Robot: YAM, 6 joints.
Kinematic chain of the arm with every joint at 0, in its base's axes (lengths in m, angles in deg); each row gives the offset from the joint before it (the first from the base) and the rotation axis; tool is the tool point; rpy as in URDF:
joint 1: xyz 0 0 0.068 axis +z
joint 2: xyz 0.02 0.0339 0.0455 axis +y
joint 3: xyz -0.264 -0.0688 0 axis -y
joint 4: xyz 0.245 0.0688 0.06 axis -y
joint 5: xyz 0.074 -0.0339 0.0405 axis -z
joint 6: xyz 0.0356 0 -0.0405 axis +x
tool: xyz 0 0 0 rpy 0 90 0
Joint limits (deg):
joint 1: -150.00..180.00
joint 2: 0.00..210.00
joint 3: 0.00..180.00
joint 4: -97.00..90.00
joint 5: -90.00..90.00
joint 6: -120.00..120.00
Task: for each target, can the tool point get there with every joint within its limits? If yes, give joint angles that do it. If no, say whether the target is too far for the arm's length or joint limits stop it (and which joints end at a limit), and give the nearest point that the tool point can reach.
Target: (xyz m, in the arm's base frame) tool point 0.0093 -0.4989 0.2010
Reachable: yes | joints -86.35 124.59 91.27 6.80 39.12 -71.87
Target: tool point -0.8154 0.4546 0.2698
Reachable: no: too far | nearest point -0.5563 0.3101 0.2190 | short by 0.301 m
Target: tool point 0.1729 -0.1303 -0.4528
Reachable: no: joint limits stop it (at a limit: joint 2) | nearest point 0.1772 -0.1336 -0.3794 | short by 0.074 m
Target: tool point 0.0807 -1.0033 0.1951
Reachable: no: too far | nearest point 0.0516 -0.6416 0.1651 | short by 0.364 m
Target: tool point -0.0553 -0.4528 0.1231
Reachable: yes | joints -94.97 123.97 77.84 1.51 26.54 77.59
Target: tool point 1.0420 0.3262 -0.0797
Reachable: no: too far | nearest point 0.6069 0.1900 0.0025 | short by 0.463 m
